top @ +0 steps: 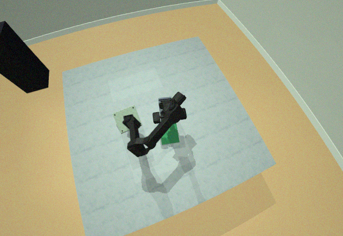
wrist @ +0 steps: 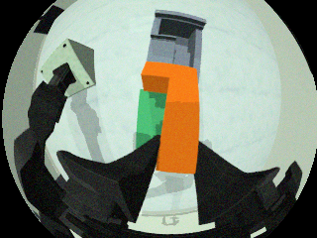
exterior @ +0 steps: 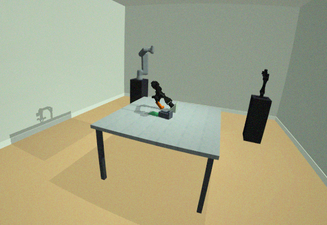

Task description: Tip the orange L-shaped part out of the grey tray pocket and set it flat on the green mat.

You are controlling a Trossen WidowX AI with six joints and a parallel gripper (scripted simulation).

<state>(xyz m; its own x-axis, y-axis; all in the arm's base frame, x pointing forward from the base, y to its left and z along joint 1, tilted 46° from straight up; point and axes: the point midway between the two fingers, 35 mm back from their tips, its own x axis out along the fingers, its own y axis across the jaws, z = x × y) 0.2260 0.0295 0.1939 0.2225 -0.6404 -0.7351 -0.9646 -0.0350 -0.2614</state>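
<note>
My gripper tip is now 4 cm to the right of the orange L-shaped part, 3 cm above it and 1 cm past it. From my gripper tip the other things lie so: grey tray 16 cm below, 12 cm to the left, 2 cm ahead; then green mat 17 cm below, 4 cm to the right, 1 cm behind.
</note>
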